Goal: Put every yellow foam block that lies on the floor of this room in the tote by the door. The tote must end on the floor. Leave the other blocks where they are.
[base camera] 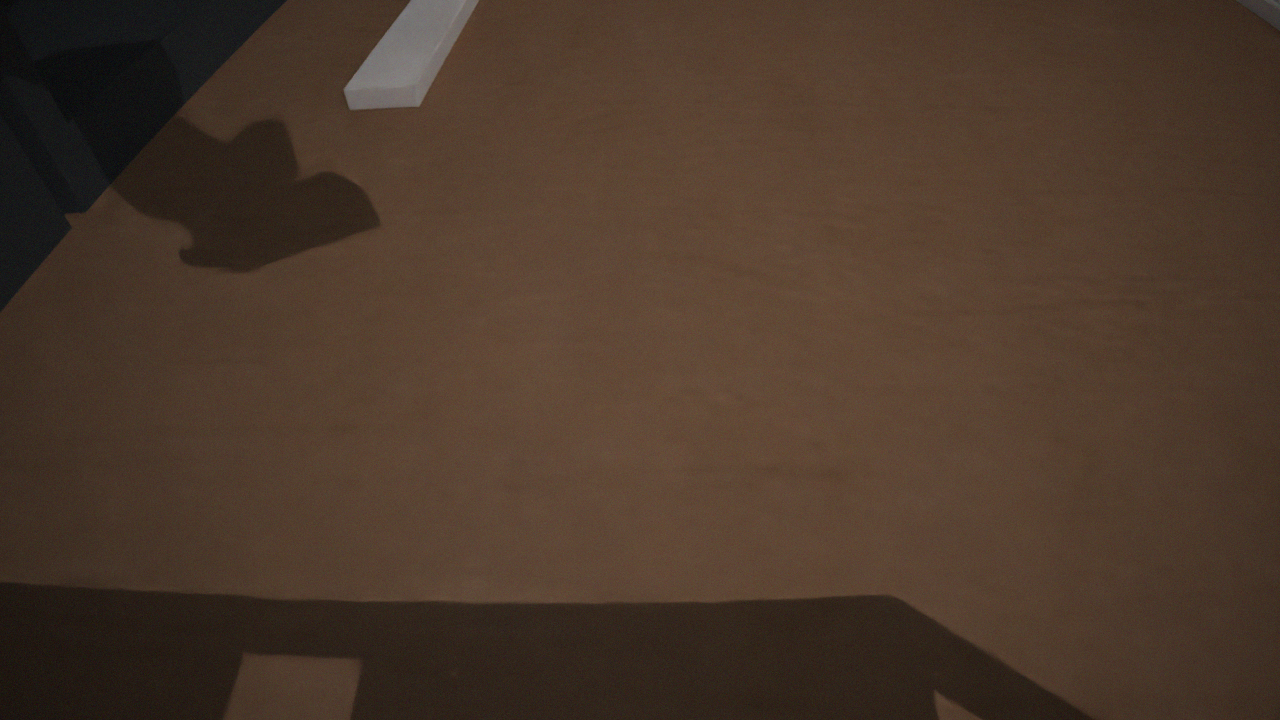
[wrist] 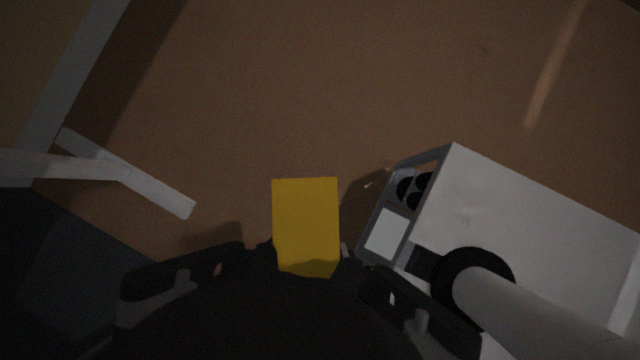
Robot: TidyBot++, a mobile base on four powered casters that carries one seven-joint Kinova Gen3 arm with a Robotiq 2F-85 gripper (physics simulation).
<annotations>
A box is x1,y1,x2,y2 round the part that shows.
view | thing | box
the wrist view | my gripper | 87,237,481,359
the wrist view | yellow foam block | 271,177,339,278
</annotations>
